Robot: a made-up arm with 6 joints. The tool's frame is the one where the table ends. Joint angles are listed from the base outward.
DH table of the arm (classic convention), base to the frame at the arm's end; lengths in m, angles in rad. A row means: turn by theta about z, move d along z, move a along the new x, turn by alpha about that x. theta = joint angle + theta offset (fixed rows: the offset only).
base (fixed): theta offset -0.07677; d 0; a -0.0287; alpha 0
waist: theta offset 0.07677; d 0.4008; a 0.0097; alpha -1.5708
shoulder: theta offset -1.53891; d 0; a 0.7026; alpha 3.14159
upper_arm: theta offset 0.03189; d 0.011; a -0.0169; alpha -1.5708
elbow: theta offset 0; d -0.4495; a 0.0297; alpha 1.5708
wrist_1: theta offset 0; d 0.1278; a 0.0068; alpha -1.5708
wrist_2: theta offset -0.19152; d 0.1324; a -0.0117; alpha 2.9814
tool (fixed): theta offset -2.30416; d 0.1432; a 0; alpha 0
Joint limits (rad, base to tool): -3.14..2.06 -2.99..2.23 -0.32..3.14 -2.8..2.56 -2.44..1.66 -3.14..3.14
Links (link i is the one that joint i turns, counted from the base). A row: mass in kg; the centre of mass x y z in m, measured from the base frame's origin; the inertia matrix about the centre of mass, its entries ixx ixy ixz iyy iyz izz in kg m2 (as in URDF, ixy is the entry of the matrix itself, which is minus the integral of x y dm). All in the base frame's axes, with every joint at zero. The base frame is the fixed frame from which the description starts. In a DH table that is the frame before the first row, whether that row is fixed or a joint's. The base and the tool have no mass.
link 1: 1.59; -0.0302 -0.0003 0.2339; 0.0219 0 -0.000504 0.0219 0 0.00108
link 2: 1.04; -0.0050 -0.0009 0.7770; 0.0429 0 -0.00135 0.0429 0 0.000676
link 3: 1.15; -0.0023 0.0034 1.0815; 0.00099 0 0 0.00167 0 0.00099
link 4: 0.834; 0.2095 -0.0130 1.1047; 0.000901 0 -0.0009 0.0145 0 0.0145
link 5: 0.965; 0.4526 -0.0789 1.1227; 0.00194 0 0 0.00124 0.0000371 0.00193
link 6: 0.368; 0.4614 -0.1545 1.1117; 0.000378 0 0 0.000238 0 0.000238
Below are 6 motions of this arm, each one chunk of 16 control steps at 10 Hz.
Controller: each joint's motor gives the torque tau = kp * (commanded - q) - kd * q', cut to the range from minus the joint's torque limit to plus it. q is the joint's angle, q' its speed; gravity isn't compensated. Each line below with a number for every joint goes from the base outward.
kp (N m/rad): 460 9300 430 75 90 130
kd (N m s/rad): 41 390 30 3.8 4.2 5.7
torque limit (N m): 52 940 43 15 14 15
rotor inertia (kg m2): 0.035 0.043 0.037 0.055 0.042 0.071
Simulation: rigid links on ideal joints. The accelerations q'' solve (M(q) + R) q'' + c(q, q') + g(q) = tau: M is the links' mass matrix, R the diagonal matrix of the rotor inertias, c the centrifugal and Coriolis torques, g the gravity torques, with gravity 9.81 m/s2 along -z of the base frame. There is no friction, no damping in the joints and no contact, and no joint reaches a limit. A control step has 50 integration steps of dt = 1/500 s. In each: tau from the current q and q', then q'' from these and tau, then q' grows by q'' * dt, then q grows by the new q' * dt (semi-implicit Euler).
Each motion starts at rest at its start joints. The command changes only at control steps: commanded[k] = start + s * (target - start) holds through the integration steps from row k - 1 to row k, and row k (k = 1, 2, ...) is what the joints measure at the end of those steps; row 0 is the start. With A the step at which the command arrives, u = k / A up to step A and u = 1 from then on. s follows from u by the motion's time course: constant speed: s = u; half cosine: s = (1 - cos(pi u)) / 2; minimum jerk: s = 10 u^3 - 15 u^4 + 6 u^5; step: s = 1 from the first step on.
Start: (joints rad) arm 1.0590 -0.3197 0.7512 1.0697 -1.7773 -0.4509
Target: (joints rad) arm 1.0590 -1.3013 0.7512 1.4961 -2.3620 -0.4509
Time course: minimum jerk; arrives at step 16
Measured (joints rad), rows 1 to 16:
1: 1.0590 -0.3222 0.7460 1.0698 -1.7788 -0.4513
2: 1.0590 -0.3351 0.7459 1.0754 -1.7864 -0.4513
3: 1.0589 -0.3661 0.7484 1.0892 -1.8046 -0.4513
4: 1.0587 -0.4186 0.7520 1.1122 -1.8355 -0.4512
5: 1.0586 -0.4925 0.7540 1.1442 -1.8792 -0.4511
6: 1.0586 -0.5849 0.7550 1.1840 -1.9340 -0.4511
7: 1.0585 -0.6911 0.7560 1.2294 -1.9970 -0.4510
8: 1.0585 -0.8048 0.7581 1.2777 -2.0644 -0.4509
9: 1.0585 -0.9189 0.7611 1.3260 -2.1323 -0.4508
10: 1.0585 -1.0265 0.7645 1.3714 -2.1962 -0.4507
11: 1.0586 -1.1212 0.7678 1.4115 -2.2526 -0.4507
12: 1.0586 -1.1976 0.7699 1.4443 -2.2982 -0.4507
13: 1.0587 -1.2529 0.7692 1.4686 -2.3312 -0.4507
14: 1.0587 -1.2865 0.7667 1.4840 -2.3514 -0.4508
15: 1.0588 -1.3013 0.7641 1.4913 -2.3604 -0.4508
16: 1.0589 -1.3043 0.7620 1.4932 -2.3622 -0.4509

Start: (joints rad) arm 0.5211 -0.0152 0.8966 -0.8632 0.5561 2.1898
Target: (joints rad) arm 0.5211 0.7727 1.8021 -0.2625 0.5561 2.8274
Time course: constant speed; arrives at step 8
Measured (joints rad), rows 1 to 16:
1: 0.5218 0.0772 0.9679 -0.8137 0.5572 2.2648
2: 0.5225 0.1756 1.0692 -0.7436 0.5574 2.3445
3: 0.5224 0.2742 1.1805 -0.6678 0.5576 2.4243
4: 0.5223 0.3730 1.2936 -0.5927 0.5578 2.5041
5: 0.5221 0.4717 1.4073 -0.5176 0.5579 2.5839
6: 0.5220 0.5705 1.5210 -0.4422 0.5581 2.6637
7: 0.5219 0.6692 1.6347 -0.3666 0.5582 2.7434
8: 0.5219 0.7678 1.7484 -0.2908 0.5583 2.8232
9: 0.5222 0.7747 1.7810 -0.2743 0.5578 2.8273
10: 0.5212 0.7751 1.7905 -0.2703 0.5577 2.8273
11: 0.5210 0.7752 1.7921 -0.2711 0.5577 2.8273
12: 0.5211 0.7752 1.7924 -0.2712 0.5577 2.8273
13: 0.5211 0.7752 1.7925 -0.2713 0.5577 2.8273
14: 0.5211 0.7752 1.7925 -0.2713 0.5577 2.8273
15: 0.5211 0.7752 1.7925 -0.2713 0.5577 2.8273
16: 0.5211 0.7752 1.7925 -0.2713 0.5577 2.8273

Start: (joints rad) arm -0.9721 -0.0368 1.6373 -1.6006 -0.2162 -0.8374
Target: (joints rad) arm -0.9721 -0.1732 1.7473 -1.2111 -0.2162 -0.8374
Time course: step
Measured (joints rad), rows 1 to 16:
1: -0.9718 -0.1634 1.6781 -1.2493 -0.2161 -0.8374
2: -0.9736 -0.1746 1.7469 -1.1908 -0.2158 -0.8380
3: -0.9726 -0.1738 1.7494 -1.2060 -0.2160 -0.8376
4: -0.9723 -0.1737 1.7499 -1.2069 -0.2161 -0.8376
5: -0.9722 -0.1737 1.7500 -1.2068 -0.2161 -0.8376
6: -0.9721 -0.1737 1.7501 -1.2068 -0.2161 -0.8376
7: -0.9721 -0.1737 1.7501 -1.2068 -0.2161 -0.8376
8: -0.9721 -0.1737 1.7501 -1.2068 -0.2161 -0.8376
9: -0.9721 -0.1737 1.7501 -1.2068 -0.2161 -0.8376
10: -0.9721 -0.1737 1.7501 -1.2068 -0.2161 -0.8376
11: -0.9721 -0.1737 1.7501 -1.2068 -0.2161 -0.8376
12: -0.9721 -0.1737 1.7501 -1.2068 -0.2161 -0.8376
13: -0.9721 -0.1737 1.7501 -1.2068 -0.2161 -0.8376
14: -0.9721 -0.1737 1.7501 -1.2068 -0.2161 -0.8376
15: -0.9721 -0.1737 1.7501 -1.2068 -0.2161 -0.8376
16: -0.9721 -0.1737 1.7501 -1.2068 -0.2161 -0.8376

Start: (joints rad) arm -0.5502 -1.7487 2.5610 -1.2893 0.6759 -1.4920
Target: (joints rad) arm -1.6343 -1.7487 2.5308 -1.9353 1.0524 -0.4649
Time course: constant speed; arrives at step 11
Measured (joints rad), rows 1 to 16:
1: -0.5999 -1.7518 2.5671 -1.3328 0.7071 -1.4037
2: -0.6973 -1.7519 2.5649 -1.3973 0.7411 -1.3103
3: -0.8048 -1.7518 2.5617 -1.4608 0.7753 -1.2169
4: -0.9072 -1.7519 2.5592 -1.5204 0.8095 -1.1236
5: -1.0057 -1.7519 2.5567 -1.5788 0.8438 -1.0303
6: -1.1034 -1.7519 2.5542 -1.6375 0.8780 -0.9369
7: -1.2017 -1.7519 2.5516 -1.6965 0.9122 -0.8436
8: -1.3003 -1.7519 2.5489 -1.7556 0.9464 -0.7503
9: -1.3990 -1.7519 2.5463 -1.8147 0.9807 -0.6570
10: -1.4976 -1.7519 2.5437 -1.8738 1.0149 -0.5636
11: -1.5962 -1.7519 2.5410 -1.9329 1.0491 -0.4703
12: -1.6463 -1.7520 2.5413 -1.9467 1.0519 -0.4654
13: -1.6472 -1.7521 2.5418 -1.9399 1.0520 -0.4653
14: -1.6373 -1.7521 2.5419 -1.9344 1.0521 -0.4654
15: -1.6329 -1.7521 2.5420 -1.9335 1.0521 -0.4654
16: -1.6331 -1.7521 2.5420 -1.9342 1.0521 -0.4654

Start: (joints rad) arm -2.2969 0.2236 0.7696 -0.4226 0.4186 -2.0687
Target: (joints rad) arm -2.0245 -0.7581 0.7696 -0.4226 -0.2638 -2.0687
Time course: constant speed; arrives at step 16
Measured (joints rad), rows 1 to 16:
1: -2.2856 0.1676 0.7619 -0.4290 0.3799 -2.0687
2: -2.2705 0.1063 0.7624 -0.4262 0.3376 -2.0688
3: -2.2542 0.0447 0.7632 -0.4252 0.2950 -2.0688
4: -2.2375 -0.0169 0.7639 -0.4245 0.2524 -2.0689
5: -2.2208 -0.0784 0.7646 -0.4238 0.2097 -2.0689
6: -2.2039 -0.1400 0.7654 -0.4230 0.1671 -2.0689
7: -2.1870 -0.2016 0.7662 -0.4222 0.1245 -2.0689
8: -2.1701 -0.2631 0.7671 -0.4214 0.0819 -2.0689
9: -2.1531 -0.3247 0.7680 -0.4205 0.0393 -2.0689
10: -2.1361 -0.3863 0.7690 -0.4196 -0.0034 -2.0689
11: -2.1191 -0.4478 0.7700 -0.4186 -0.0460 -2.0689
12: -2.1020 -0.5094 0.7710 -0.4176 -0.0886 -2.0689
13: -2.0849 -0.5710 0.7720 -0.4167 -0.1313 -2.0689
14: -2.0677 -0.6325 0.7731 -0.4156 -0.1739 -2.0689
15: -2.0504 -0.6941 0.7742 -0.4146 -0.2165 -2.0689
16: -2.0332 -0.7556 0.7753 -0.4136 -0.2591 -2.0689

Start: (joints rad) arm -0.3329 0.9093 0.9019 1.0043 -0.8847 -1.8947
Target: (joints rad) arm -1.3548 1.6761 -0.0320 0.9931 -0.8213 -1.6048
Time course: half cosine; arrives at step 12
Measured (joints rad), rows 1 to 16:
1: -0.3416 0.9247 0.8742 1.0036 -0.8840 -1.8903
2: -0.3753 0.9618 0.8287 1.0041 -0.8812 -1.8765
3: -0.4413 1.0214 0.7599 1.0028 -0.8764 -1.8541
4: -0.5369 1.0998 0.6710 1.0001 -0.8701 -1.8246
5: -0.6555 1.1914 0.5663 0.9965 -0.8626 -1.7900
6: -0.7890 1.2900 0.4517 0.9923 -0.8545 -1.7526
7: -0.9272 1.3889 0.3342 0.9882 -0.8463 -1.7150
8: -1.0588 1.4815 0.2217 0.9852 -0.8386 -1.6798
9: -1.1732 1.5614 0.1223 0.9841 -0.8318 -1.6494
10: -1.2629 1.6234 0.0442 0.9850 -0.8264 -1.6259
11: -1.3233 1.6631 -0.0065 0.9869 -0.8229 -1.6108
12: -1.3520 1.6779 -0.0277 0.9889 -0.8215 -1.6053
13: -1.3574 1.6789 -0.0308 0.9914 -0.8213 -1.6050
14: -1.3558 1.6789 -0.0310 0.9932 -0.8213 -1.6050
15: -1.3548 1.6789 -0.0310 0.9936 -0.8212 -1.6050
16: -1.3547 1.6789 -0.0310 0.9935 -0.8212 -1.6050

